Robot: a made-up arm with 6 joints.
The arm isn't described. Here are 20 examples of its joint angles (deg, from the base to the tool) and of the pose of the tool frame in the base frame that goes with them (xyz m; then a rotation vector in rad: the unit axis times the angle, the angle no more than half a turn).
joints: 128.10 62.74 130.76 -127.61 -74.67 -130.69
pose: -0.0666 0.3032 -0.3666 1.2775 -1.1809 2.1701
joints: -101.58 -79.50 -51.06 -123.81 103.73 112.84
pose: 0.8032 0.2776 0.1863 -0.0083 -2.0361 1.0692
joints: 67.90 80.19 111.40 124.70 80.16 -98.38
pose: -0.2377 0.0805 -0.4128 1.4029 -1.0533 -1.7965
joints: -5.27 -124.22 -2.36 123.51 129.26 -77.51
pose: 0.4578 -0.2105 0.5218 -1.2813 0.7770 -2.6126
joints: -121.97 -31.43 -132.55 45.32 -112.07 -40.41
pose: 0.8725 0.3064 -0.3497 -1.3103 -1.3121 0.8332
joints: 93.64 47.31 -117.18 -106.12 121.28 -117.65
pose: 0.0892 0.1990 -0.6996 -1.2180 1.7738 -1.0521
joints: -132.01 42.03 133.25 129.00 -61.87 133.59
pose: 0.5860 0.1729 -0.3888 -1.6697 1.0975 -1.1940
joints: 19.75 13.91 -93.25 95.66 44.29 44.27
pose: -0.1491 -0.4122 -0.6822 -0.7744 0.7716 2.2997
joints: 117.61 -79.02 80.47 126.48 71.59 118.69
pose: -0.4025 0.1903 0.4224 0.1148 -1.2862 -1.3773
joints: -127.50 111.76 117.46 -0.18 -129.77 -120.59
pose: 0.0487 -0.0141 -0.4151 0.8955 -0.9280 -2.7674
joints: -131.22 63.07 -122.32 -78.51 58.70 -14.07
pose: 0.0357 -0.1963 -0.6950 -0.3865 2.8704 0.1411
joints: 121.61 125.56 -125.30 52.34 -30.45 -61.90
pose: 0.5663 -0.1996 0.0136 1.4717 -0.5143 -0.0627
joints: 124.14 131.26 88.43 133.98 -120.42 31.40
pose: -0.0600 -0.0216 -0.3219 -0.4728 -1.1741 0.4128
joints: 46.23 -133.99 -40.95 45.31 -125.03 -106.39
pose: -0.0402 -0.4403 0.8041 -1.7050 -0.6124 0.7227
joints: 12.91 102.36 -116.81 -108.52 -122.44 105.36
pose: -0.1200 0.6882 -0.1629 0.4312 -1.1723 -2.0083
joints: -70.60 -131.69 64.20 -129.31 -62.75 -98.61
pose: 0.0752 0.1817 0.3462 0.8832 0.9258 0.4525
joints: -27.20 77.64 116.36 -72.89 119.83 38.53
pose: 0.1700 -0.1759 -0.5035 0.8408 2.9211 0.6308
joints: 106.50 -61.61 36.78 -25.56 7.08 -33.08
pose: -0.6500 -0.1147 0.3289 -0.2644 -0.0860 -1.1915
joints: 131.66 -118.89 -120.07 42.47 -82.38 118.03
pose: -0.2915 0.6216 0.7862 -0.9415 -0.8941 -1.8765
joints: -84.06 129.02 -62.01 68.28 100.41 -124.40
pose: -0.6435 0.3165 0.0108 0.6454 -1.3140 -1.0523
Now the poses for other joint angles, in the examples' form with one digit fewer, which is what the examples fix.
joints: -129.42 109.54 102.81 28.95 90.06 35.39
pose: -0.060 -0.126 -0.410 0.661 -0.751 1.419
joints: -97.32 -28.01 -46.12 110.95 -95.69 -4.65
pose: 0.802 0.428 -0.436 -0.474 -2.300 0.786
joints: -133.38 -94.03 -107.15 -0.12 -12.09 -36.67
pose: 0.636 0.553 0.504 -0.823 -0.456 0.292
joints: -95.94 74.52 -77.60 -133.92 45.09 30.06
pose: -0.291 0.017 -0.601 0.975 2.246 -0.163
